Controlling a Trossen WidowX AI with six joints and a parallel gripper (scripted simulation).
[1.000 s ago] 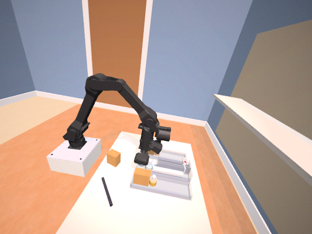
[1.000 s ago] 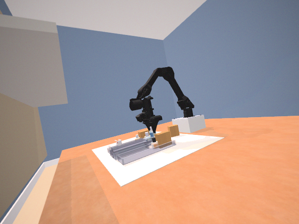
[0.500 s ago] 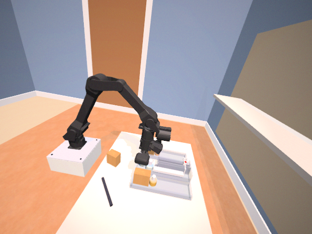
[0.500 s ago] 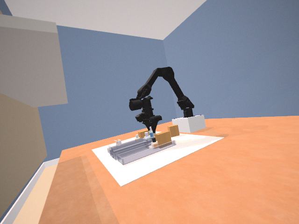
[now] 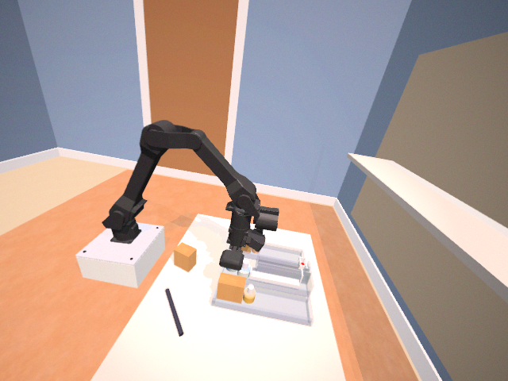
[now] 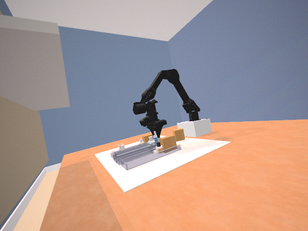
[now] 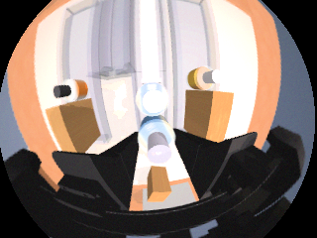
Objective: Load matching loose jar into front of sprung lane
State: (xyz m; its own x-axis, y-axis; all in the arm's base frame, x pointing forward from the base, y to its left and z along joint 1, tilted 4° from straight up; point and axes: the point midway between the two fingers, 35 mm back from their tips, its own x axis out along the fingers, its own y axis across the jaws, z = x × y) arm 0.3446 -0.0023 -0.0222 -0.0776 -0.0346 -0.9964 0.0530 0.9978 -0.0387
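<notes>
The grey lane rack lies 140 mm ahead of my gripper tip, 40 mm below it and 20 mm to the left of it. Also, from my gripper tip: red mark 230 mm ahead, 30 mm to the left, 10 mm above; shelf 500 mm ahead, 310 mm above, 30 mm to the right; dark rod 150 mm to the right, 130 mm behind, 50 mm below.
</notes>
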